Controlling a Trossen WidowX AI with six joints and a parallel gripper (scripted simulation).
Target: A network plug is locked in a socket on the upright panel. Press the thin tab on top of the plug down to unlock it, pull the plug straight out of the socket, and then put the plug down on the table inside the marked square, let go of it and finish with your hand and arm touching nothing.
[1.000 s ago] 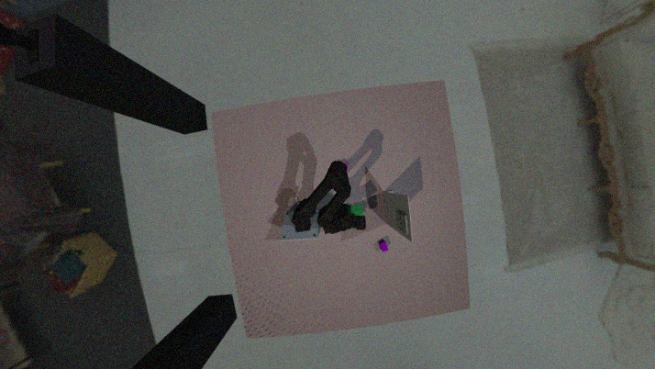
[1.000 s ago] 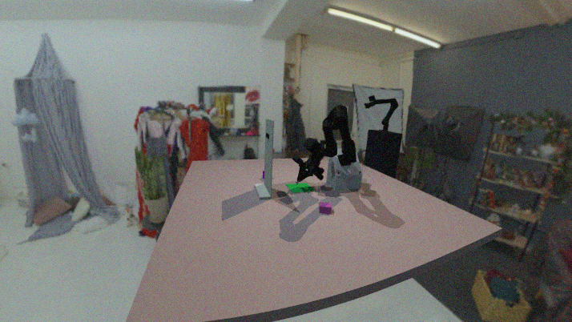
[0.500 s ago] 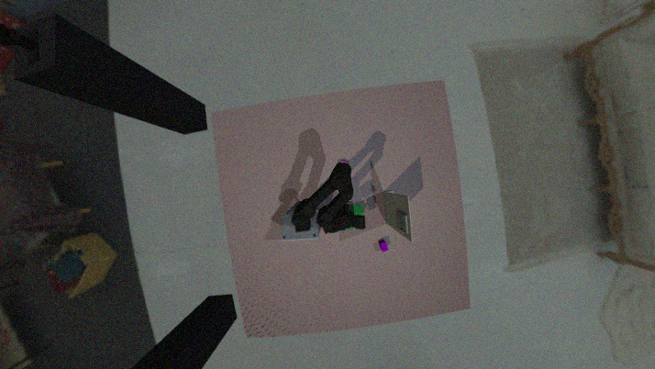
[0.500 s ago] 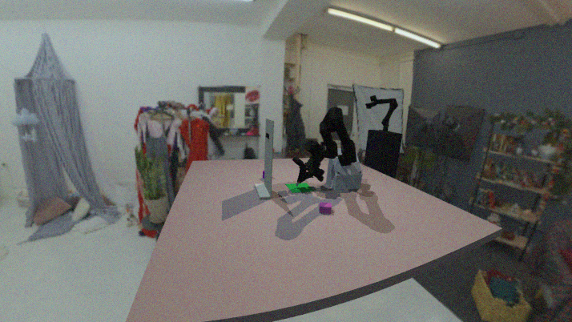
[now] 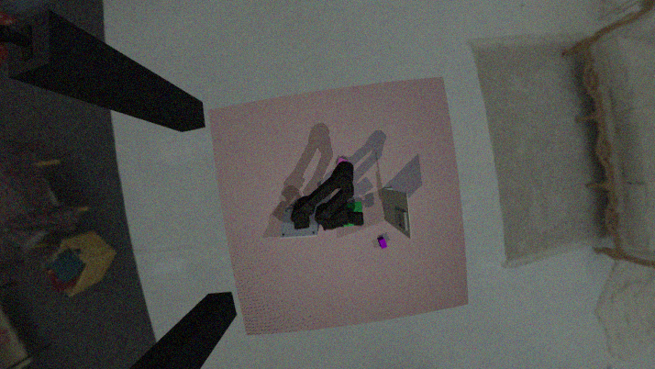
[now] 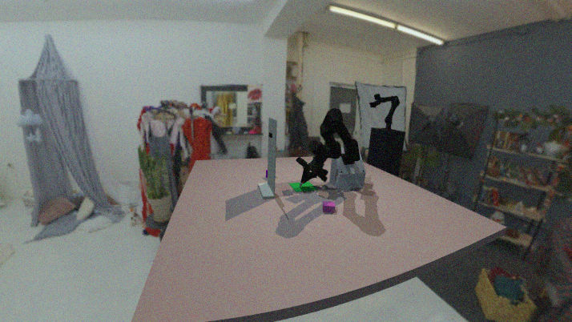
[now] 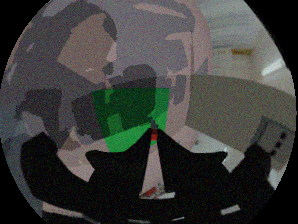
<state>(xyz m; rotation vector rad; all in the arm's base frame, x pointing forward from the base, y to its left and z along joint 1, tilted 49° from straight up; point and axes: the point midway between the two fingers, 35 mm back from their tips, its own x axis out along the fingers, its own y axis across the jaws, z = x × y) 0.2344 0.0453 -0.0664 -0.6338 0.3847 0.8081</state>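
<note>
My gripper tip is 10 mm past the green marked square and 20 mm above it. Also, from my gripper tip: purple block: 10 mm behind, 270 mm to the left, 10 mm below; grey upright panel: 180 mm ahead, 10 mm to the left, 140 mm above.
</note>
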